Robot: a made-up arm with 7 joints.
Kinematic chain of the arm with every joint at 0, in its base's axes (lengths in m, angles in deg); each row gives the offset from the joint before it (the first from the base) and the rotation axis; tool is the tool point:
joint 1: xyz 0 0.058 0 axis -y
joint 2: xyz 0 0.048 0 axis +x
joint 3: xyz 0 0 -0.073 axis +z
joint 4: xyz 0 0 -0.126 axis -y
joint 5: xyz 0 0 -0.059 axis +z
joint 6: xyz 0 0 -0.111 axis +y
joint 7: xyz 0 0 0 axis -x
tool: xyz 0 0 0
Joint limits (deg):
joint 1: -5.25..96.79
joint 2: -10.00..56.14
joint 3: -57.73..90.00
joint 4: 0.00..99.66
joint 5: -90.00..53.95
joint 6: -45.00..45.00
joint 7: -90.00..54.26
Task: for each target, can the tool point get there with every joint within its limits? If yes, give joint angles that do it. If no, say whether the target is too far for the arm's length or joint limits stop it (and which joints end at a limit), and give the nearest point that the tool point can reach.
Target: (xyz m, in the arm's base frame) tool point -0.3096 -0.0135 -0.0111
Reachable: no: joint limits stop it (at a limit: joint 1, joint 2, joint 3, joint 4) | nearest point 0.0760 -0.0632 -0.1509 | short by 0.413 m
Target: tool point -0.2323 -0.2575 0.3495
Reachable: no: too far | nearest point 0.1321 -0.0428 0.1325 | short by 0.475 m
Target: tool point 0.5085 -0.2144 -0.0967
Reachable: no: too far | nearest point 0.3209 -0.0303 -0.0610 | short by 0.265 m
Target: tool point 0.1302 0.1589 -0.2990
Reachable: yes | joints 6.72 27.63 -46.07 53.10 -37.29 -30.98 37.30
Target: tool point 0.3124 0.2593 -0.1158
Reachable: yes | joints 66.02 19.84 55.99 12.85 -72.69 30.74 -16.42
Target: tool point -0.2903 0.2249 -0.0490
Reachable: no: joint limits stop it (at a limit: joint 1, joint 2, joint 3, joint 4) | nearest point -0.0439 0.3409 -0.0052 | short by 0.276 m
